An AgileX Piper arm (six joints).
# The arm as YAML. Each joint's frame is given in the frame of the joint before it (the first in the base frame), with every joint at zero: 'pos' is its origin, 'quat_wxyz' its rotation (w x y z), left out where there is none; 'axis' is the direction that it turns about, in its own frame. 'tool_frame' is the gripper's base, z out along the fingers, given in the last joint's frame.
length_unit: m
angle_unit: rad
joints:
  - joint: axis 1
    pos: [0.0, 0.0, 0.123]
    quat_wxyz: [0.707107, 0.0, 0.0, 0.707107]
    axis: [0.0, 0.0, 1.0]
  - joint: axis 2
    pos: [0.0, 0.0, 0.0]
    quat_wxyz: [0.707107, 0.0, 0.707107, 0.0]
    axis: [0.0, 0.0, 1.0]
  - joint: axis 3
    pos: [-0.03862, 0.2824, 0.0]
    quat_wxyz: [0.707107, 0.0, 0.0, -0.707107]
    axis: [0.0, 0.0, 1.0]
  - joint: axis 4
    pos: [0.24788, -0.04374, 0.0]
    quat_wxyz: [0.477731, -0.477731, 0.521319, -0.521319]
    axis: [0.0, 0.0, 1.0]
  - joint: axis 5
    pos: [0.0, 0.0, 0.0]
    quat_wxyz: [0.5, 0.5, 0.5, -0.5]
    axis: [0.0, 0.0, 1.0]
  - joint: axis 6
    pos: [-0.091, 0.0, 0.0]
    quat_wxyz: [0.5, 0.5, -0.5, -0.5]
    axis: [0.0, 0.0, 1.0]
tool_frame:
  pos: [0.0, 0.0, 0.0]
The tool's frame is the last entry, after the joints.
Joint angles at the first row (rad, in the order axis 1, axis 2, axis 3, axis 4, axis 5, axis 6):
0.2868, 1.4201, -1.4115, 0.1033, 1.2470, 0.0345
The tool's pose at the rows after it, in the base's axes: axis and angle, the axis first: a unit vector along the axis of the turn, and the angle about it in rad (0 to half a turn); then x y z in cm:
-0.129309 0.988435 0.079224 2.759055 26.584 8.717 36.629
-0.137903 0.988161 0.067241 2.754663 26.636 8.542 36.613
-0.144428 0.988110 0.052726 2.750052 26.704 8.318 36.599
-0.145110 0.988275 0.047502 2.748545 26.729 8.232 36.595
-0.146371 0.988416 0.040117 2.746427 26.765 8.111 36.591
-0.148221 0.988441 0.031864 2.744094 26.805 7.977 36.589
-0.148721 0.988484 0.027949 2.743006 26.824 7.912 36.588
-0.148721 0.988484 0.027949 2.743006 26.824 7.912 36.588
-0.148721 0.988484 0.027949 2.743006 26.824 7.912 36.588
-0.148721 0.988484 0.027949 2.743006 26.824 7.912 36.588
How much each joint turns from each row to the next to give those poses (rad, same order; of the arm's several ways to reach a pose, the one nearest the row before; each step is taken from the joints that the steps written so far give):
0.0000, 0.0000, 0.0000, -0.0058, 0.0000, -0.0200
0.0000, 0.0000, 0.0000, -0.0212, 0.0000, -0.0145
0.0000, 0.0000, 0.0000, -0.0272, 0.0000, -0.0096
0.0001, 0.0000, 0.0000, -0.0105, 0.0000, 0.0001
0.0000, 0.0000, 0.0000, -0.0146, 0.0000, -0.0007
-0.0001, 0.0000, 0.0000, -0.0162, 0.0000, -0.0016
0.0000, 0.0000, 0.0000, -0.0078, 0.0000, 0.0000
0.0000, 0.0000, 0.0000, 0.0000, 0.0000, 0.0000
0.0000, 0.0000, 0.0000, 0.0000, 0.0000, 0.0000
0.0000, 0.0000, 0.0000, 0.0000, 0.0000, 0.0000

